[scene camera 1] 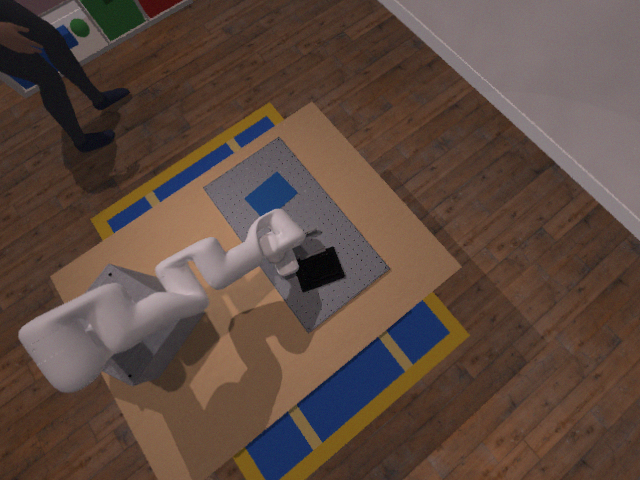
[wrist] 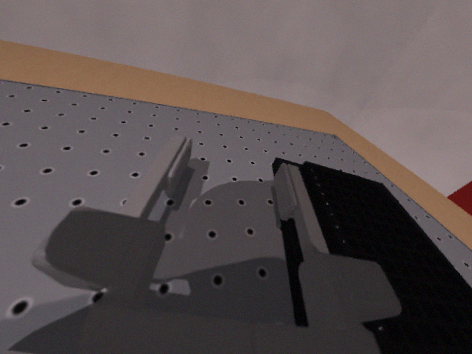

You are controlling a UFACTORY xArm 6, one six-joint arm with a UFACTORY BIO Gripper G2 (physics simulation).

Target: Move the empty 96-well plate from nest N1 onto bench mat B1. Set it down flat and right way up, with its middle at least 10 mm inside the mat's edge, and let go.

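Places are measured from the arm's base along level axes (x up, y left, z back), in millimetres.
Pixels of known places: hand, tool point: (scene camera 1: 315, 240) (wrist: 234, 177).
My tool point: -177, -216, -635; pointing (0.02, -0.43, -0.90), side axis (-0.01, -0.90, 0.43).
Observation:
Behind a point stands the place of what it marks, as x, y, z.
The 96-well plate (scene camera 1: 321, 269) @[-170, -305, -571] (wrist: 350, 215) @[-170, -278, -584] is black and appears flat in the black nest at the lower part of the grey board. In the scene view I cannot tell the plate from the nest by colour. My gripper (scene camera 1: 313, 243) @[-177, -216, -635] (wrist: 233, 167) @[-177, -216, -635] is shut at its narrowest, its two fingers still apart with bare board between them. It is low over the board beside the plate. In the wrist view the right finger overlaps the near side of the plate and nest; whether it touches is unclear. The blue bench mat (scene camera 1: 271, 193) @[-194, 46, -663] lies bare on the upper part of the board.
The perforated grey board (scene camera 1: 356, 253) @[-196, -357, -705] (wrist: 45, 145) @[-195, -95, -701] lies on a tan table (scene camera 1: 413, 253) @[-209, -514, -851] (wrist: 150, 90) @[-208, -170, -885]. The arm reaches across from its base (scene camera 1: 175, 351) @[-188, -125, -22] at the lower left of the scene view. A person (scene camera 1: 56, 87) stands on the floor at the upper left.

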